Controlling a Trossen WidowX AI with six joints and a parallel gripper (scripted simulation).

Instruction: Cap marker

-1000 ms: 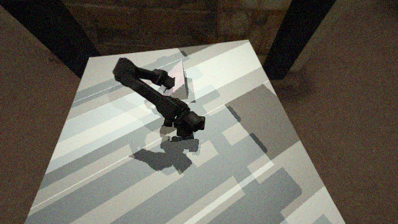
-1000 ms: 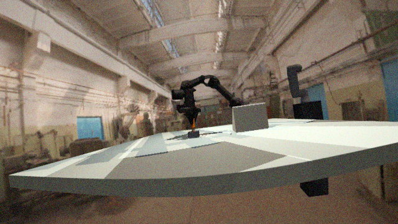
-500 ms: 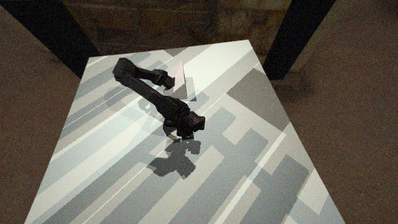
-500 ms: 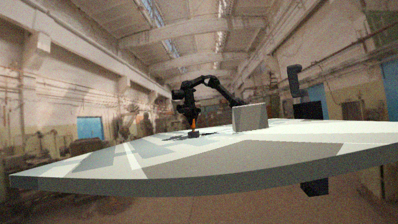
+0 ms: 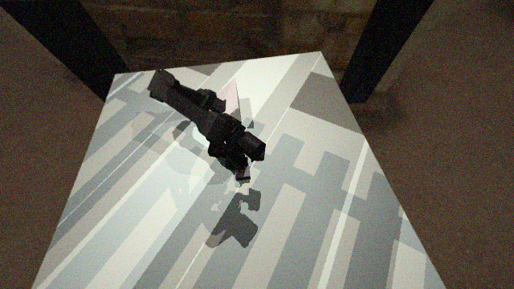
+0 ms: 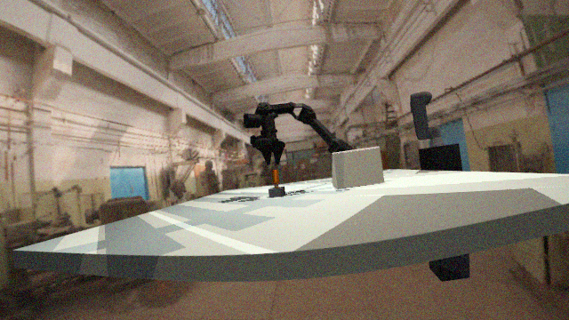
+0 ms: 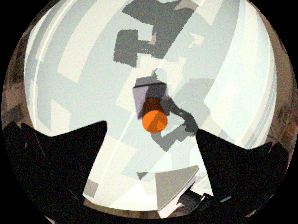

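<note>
My gripper tip is now 5 cm above the orange cap. Round my gripper tip: holder block: 12 cm below.
</note>
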